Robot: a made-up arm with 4 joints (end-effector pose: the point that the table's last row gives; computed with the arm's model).
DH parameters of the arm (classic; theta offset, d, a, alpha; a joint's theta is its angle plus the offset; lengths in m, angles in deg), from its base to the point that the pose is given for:
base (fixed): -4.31 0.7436 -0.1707 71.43
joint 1: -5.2 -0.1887 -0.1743 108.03
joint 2: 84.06 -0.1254 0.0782 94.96
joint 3: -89.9 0.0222 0.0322 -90
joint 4: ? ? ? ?
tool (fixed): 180 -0.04 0 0
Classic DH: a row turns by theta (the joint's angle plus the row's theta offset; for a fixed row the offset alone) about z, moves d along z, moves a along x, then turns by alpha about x.
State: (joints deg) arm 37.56 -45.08 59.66 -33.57
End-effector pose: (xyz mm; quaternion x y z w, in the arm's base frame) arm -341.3 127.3 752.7 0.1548 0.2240 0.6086 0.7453
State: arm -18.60 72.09 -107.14 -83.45
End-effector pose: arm -331.4 225.5 847.4 0.3479 -0.6600 0.6553 0.1178
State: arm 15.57 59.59 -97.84 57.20
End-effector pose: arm -380.3 106.2 746.7 -0.7626 -0.0464 -0.0292 0.6445
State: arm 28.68 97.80 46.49 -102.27
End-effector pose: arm -473.8 200.7 749.6 0.6712 0.1948 -0.0695 0.7119
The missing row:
joint 4: 90 -0.031 0.0104 90
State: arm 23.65 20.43 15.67 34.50
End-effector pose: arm -338.9 134.9 764.0 0.1066 -0.4846 -0.1212 0.8597
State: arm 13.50 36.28 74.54 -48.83
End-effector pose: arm -409.4 137.5 808.6 0.5896 0.0828 0.0999 0.7972
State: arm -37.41 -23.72 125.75 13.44
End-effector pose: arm -157.5 138.3 882.7 0.8577 0.1699 -0.3208 0.3641
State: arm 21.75 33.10 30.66 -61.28
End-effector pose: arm -412.3 143.4 777.3 0.3162 0.2711 -0.0111 0.9091
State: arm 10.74 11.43 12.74 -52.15
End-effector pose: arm -368.1 152.5 811.7 0.1195 0.3479 -0.0078 0.9299
